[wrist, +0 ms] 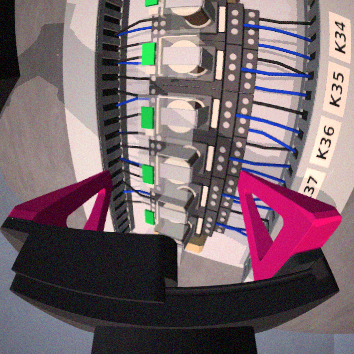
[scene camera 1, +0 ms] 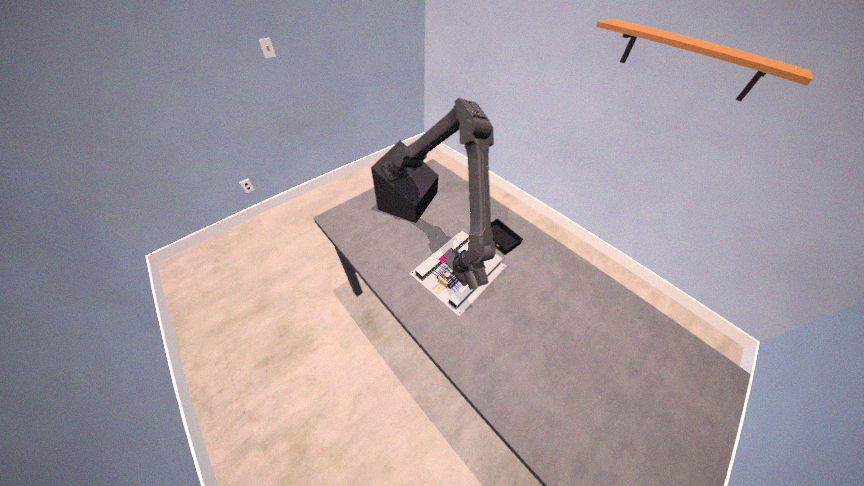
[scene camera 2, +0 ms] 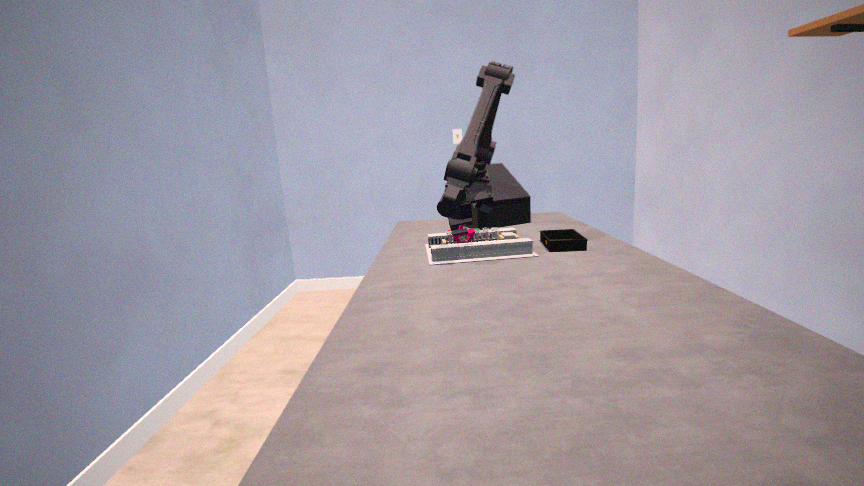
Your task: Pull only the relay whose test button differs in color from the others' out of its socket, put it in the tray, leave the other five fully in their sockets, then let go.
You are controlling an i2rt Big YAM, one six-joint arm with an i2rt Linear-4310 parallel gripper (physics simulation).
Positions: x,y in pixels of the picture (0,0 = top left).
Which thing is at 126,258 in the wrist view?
The gripper.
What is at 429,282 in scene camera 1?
A white panel.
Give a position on a white panel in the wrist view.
231,247
